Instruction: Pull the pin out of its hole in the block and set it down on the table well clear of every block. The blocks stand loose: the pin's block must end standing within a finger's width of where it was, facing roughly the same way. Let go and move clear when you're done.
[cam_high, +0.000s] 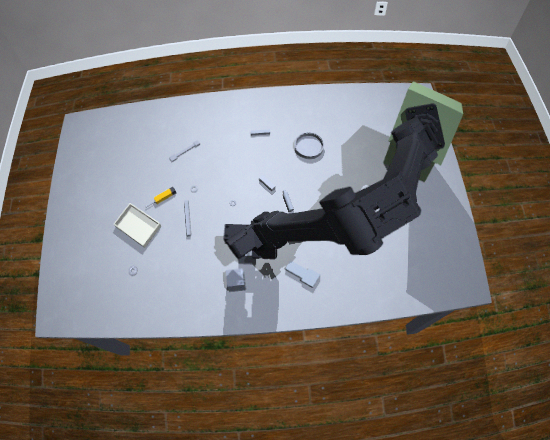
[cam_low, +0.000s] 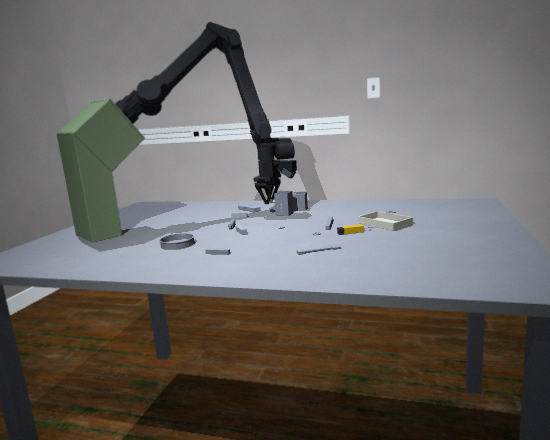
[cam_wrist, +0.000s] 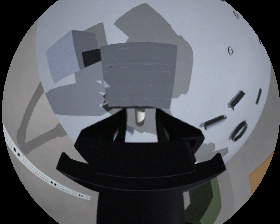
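My gripper is now 20 mm short of the pale pin. From my hand the other things lie so: long bar: 260 mm ahead, 100 mm to the right, 40 mm below; then grey block: 50 mm ahead; then metal ring: 400 mm to the right, 110 mm behind, 40 mm below.
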